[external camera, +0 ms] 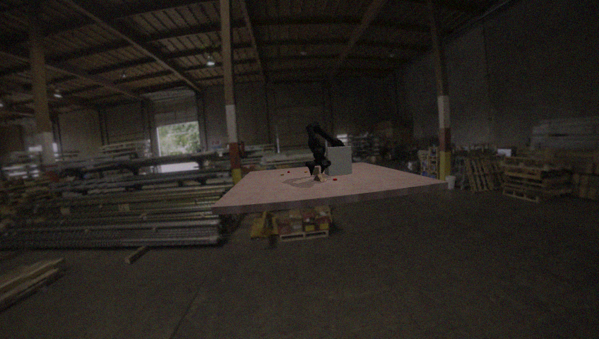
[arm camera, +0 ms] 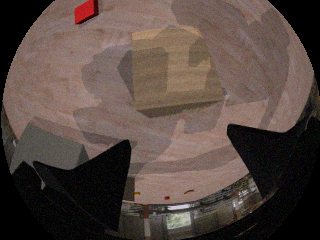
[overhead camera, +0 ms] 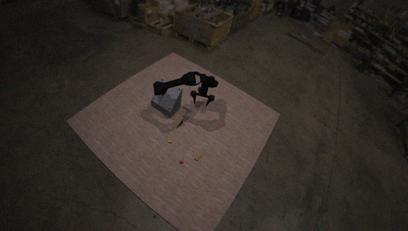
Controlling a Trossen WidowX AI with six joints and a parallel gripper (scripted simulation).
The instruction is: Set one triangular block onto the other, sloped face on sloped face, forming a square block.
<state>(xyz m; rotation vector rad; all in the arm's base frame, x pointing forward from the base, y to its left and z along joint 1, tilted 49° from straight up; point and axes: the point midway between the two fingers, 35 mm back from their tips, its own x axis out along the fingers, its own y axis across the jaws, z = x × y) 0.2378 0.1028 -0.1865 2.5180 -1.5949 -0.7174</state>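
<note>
Now: the tan wooden triangular block 3 cm to the left of my gripper tip, 2 cm below it and 2 cm behind it. From my gripper tip the other things lie so: orange piece: 39 cm to the right, 7 cm ahead, 3 cm below; red piece: 45 cm to the right, 23 cm ahead, 3 cm below.
</note>
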